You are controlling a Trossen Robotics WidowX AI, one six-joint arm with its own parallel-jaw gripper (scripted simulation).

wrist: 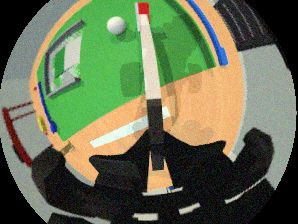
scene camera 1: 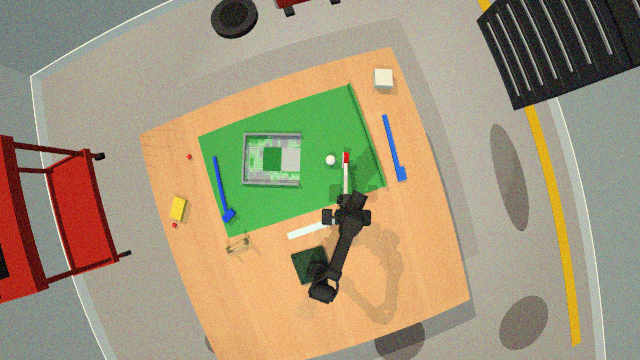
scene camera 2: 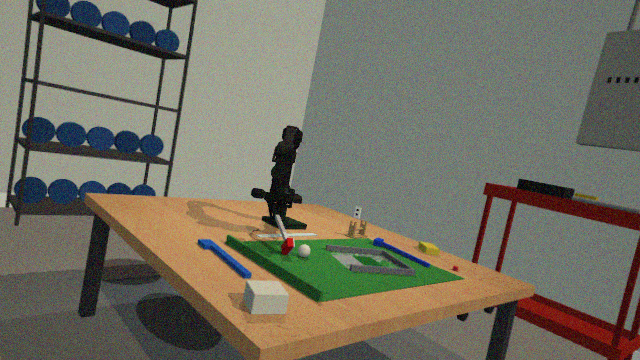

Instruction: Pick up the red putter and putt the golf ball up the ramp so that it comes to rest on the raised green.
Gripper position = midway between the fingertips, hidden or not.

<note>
I see my gripper (scene camera 2: 272, 217) and a white cube (scene camera 2: 261, 297).
My gripper shows as well in the wrist view (wrist: 153, 131). The wrist view misses the white cube: it is out of frame.
</note>
